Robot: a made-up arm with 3 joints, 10 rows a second.
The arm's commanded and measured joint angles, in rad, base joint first. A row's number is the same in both.
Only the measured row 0 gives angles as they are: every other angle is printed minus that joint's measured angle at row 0.
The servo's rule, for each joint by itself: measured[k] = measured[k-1] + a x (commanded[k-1-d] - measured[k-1]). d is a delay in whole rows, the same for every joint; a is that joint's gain. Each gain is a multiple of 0.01, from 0.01 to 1. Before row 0 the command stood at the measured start. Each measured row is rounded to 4 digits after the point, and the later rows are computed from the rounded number. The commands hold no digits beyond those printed.
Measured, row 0: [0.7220 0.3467 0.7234]
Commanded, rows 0 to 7: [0.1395 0.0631 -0.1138]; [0.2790 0.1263 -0.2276]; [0.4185 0.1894 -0.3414]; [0.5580 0.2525 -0.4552]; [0.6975 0.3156 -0.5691]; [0.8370 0.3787 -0.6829]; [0.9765 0.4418 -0.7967]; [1.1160 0.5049 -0.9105]
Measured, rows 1 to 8: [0.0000 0.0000 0.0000]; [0.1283 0.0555 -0.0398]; [0.2669 0.1178 -0.1055]; [0.4064 0.1808 -0.1881]; [0.5459 0.2439 -0.2816]; [0.6854 0.3070 -0.3822]; [0.8249 0.3701 -0.4874]; [0.9644 0.4332 -0.5957]
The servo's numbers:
d 1
a 0.92 0.88 0.35

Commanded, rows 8 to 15: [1.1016 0.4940 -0.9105]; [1.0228 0.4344 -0.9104]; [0.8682 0.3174 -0.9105]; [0.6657 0.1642 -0.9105]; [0.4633 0.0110 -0.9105]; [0.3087 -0.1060 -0.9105]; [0.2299 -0.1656 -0.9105]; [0.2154 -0.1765 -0.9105]
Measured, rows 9 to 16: [1.1039 0.4963 -0.7059]; [1.1018 0.4943 -0.7775]; [1.0291 0.4416 -0.8240]; [0.8811 0.3323 -0.8543]; [0.6829 0.1844 -0.8740]; [0.4809 0.0318 -0.8868]; [0.3225 -0.0895 -0.8951]; [0.2373 -0.1565 -0.9005]
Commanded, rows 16 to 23: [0.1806 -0.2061 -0.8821]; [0.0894 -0.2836 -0.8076]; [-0.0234 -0.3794 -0.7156]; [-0.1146 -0.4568 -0.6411]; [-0.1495 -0.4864 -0.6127]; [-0.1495 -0.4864 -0.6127]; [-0.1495 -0.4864 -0.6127]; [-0.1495 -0.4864 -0.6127]
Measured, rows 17 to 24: [0.2172 -0.1741 -0.9040]; [0.1835 -0.2023 -0.8963]; [0.0969 -0.2738 -0.8653]; [-0.0138 -0.3667 -0.8129]; [-0.1065 -0.4460 -0.7528]; [-0.1461 -0.4816 -0.7038]; [-0.1492 -0.4858 -0.6719]; [-0.1495 -0.4863 -0.6512]
